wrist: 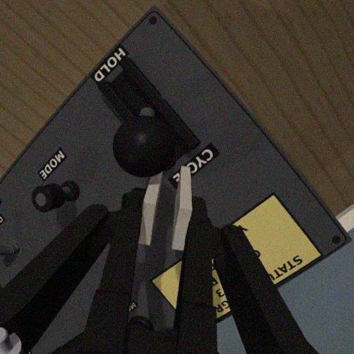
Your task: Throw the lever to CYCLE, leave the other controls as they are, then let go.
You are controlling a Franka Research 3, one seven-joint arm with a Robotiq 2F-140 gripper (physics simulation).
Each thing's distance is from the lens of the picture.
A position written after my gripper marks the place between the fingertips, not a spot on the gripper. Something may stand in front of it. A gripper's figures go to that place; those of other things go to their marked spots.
my gripper (169, 180): 22 cm
mode knob (44, 197): 27 cm
